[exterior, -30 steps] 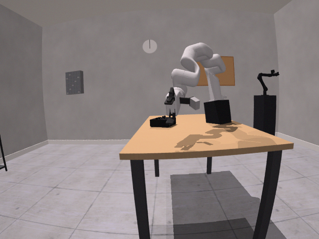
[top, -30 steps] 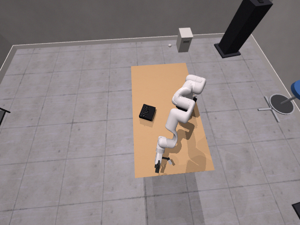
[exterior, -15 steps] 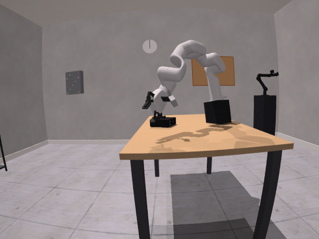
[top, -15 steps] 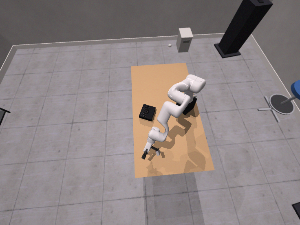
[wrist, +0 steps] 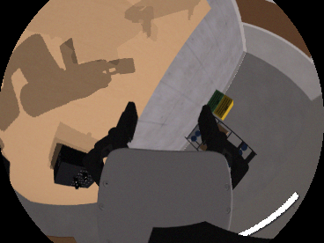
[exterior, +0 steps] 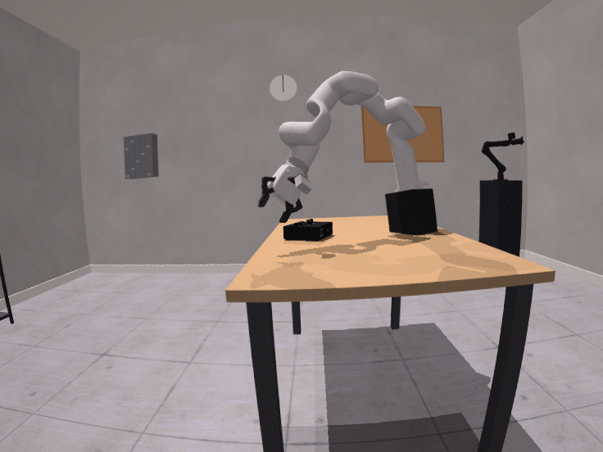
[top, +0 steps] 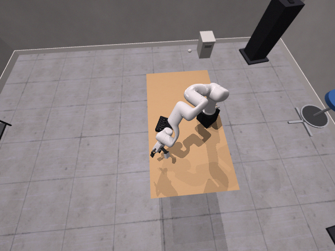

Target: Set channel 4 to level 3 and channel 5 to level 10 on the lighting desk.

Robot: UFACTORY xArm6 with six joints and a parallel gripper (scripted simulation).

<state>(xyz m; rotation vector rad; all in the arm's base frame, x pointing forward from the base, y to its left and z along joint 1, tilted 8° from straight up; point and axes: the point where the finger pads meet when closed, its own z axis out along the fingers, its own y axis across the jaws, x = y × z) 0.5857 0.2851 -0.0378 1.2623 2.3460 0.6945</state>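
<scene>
My hand is 15 cm past the fader cap, 28 cm to the left of it and 7 cm above it.
</scene>
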